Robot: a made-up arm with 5 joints.
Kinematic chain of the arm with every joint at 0, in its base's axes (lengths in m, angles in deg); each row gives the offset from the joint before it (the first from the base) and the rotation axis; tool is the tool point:
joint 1: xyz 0 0 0.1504 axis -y
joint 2: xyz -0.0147 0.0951 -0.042 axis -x
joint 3: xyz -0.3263 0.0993 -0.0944 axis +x
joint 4: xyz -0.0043 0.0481 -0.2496 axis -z
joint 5: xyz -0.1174 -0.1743 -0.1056 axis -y
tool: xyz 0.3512 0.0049 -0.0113
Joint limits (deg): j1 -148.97..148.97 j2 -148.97..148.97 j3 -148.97..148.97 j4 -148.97..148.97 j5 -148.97..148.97
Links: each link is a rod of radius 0.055 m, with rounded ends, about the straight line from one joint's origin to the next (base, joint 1, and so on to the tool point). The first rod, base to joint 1, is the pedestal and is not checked.
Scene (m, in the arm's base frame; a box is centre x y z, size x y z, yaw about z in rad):
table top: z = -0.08
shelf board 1: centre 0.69 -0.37 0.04 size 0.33 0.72 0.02 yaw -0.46
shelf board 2: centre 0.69 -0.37 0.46 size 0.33 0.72 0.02 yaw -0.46
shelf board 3: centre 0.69 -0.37 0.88 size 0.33 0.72 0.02 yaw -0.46
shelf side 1: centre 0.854 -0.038 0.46 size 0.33 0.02 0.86 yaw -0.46
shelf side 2: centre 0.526 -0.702 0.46 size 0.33 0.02 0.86 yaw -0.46
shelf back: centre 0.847 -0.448 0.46 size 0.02 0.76 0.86 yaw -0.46
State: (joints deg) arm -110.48 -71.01 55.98 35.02 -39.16
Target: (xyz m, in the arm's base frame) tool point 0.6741 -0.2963 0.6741
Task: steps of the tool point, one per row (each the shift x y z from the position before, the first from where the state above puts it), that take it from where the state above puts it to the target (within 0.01 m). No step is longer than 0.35 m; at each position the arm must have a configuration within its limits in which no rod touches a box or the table.
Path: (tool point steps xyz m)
1: 0.1860 -0.1646 0.0171
2: 0.0951 -0.2439 0.0990
3: -0.0372 -0.2800 0.1197
4: -0.1644 -0.2674 0.0684
5: 0.0766 -0.0340 0.0161
6: 0.0704 -0.0329 0.0061
7: 0.0629 -0.0319 -0.0050
8: 0.0535 -0.0317 -0.0172

